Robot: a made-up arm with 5 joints. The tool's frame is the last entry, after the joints. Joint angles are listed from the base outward. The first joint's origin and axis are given. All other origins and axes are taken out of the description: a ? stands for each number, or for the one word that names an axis. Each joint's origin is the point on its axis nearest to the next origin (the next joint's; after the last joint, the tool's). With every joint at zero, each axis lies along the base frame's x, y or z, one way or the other. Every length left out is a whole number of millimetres.
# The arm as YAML. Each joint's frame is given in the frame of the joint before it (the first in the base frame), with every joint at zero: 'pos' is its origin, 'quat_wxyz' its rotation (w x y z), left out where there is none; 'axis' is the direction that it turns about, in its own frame. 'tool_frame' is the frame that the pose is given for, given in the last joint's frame.
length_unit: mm
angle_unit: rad
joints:
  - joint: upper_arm
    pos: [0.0, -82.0, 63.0]
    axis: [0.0, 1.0, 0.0]
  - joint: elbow
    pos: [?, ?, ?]
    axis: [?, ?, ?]
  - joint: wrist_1
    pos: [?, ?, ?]
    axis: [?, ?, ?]
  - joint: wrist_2
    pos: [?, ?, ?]
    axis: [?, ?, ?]
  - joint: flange
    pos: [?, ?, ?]
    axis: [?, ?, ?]
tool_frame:
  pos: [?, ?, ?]
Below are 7 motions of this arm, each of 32 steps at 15 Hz.
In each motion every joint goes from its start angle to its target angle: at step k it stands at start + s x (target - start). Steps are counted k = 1, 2, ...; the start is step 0. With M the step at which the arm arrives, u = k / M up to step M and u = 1 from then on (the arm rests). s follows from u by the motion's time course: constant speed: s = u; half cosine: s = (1 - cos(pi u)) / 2; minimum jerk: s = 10 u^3 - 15 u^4 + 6 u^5.
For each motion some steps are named. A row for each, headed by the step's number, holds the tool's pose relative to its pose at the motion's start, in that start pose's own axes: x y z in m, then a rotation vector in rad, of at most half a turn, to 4 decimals.
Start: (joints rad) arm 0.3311 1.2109 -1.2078 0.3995 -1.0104
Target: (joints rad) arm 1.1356 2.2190 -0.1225 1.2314 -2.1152
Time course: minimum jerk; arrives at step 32
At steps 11, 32:
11: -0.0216 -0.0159 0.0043 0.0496 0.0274 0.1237
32: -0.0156 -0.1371 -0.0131 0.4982 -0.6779 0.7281

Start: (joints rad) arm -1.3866 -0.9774 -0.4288 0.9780 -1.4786
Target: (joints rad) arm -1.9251 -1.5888 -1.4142 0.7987 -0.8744
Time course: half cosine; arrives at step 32
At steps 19, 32:
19: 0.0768 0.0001 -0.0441 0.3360 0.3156 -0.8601
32: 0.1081 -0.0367 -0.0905 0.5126 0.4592 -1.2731

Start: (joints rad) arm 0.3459 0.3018 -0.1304 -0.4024 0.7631
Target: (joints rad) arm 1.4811 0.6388 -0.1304 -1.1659 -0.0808
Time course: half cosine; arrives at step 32
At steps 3, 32:
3: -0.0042 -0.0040 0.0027 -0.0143 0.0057 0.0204
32: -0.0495 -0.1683 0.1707 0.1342 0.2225 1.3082

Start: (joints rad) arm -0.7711 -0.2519 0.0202 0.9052 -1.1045
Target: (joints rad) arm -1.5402 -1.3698 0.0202 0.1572 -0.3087
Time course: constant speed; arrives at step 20
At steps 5, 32:
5: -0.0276 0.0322 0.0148 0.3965 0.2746 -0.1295
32: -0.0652 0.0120 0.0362 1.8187 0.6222 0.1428

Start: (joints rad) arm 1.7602 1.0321 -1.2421 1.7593 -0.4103
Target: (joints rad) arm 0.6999 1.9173 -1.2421 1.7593 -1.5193
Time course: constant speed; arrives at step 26
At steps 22, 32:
22: -0.0871 -0.0619 -0.0389 0.5723 -1.9491 -0.0398
32: -0.1161 -0.0656 -0.0509 0.6308 -2.3211 -0.0626

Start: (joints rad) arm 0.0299 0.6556 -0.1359 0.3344 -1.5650
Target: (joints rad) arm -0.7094 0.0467 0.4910 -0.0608 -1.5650
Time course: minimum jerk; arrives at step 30
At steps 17, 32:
17: -0.0804 0.0770 0.0006 0.0612 0.0513 -0.3787
32: -0.1046 0.1418 -0.0149 0.2380 -0.0152 -0.6114

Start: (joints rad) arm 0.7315 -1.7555 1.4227 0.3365 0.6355
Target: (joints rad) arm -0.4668 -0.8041 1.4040 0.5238 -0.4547
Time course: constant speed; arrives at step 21
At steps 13, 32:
13: 0.1155 -0.2771 0.1190 -0.5585 -1.0301 -0.7706
32: 0.0713 -0.4071 0.3378 -1.1027 -1.7936 -1.0074

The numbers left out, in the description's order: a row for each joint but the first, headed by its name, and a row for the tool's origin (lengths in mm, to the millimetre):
elbow: xyz -284.0 0.0 -46.0, axis -1.0 0.0 0.0
wrist_1: xyz 0.0 39.0 52.0, axis 0.0 1.0 0.0
wrist_2: xyz 113.0 0.0 -33.0, axis 0.0 0.0 -1.0
flange: xyz -17.0 24.0 0.0, axis 0.0 1.0 0.0
tool: xyz -63.0 0.0 -97.0

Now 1 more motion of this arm.
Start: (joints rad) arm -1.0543 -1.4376 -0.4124 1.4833 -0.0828
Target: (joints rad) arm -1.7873 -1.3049 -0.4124 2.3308 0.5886
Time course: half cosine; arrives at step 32
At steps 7, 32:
7: 0.0039 0.0006 0.0036 0.0117 0.0949 -0.0152
32: 0.0571 0.0354 0.0461 0.1134 0.8762 -0.1140

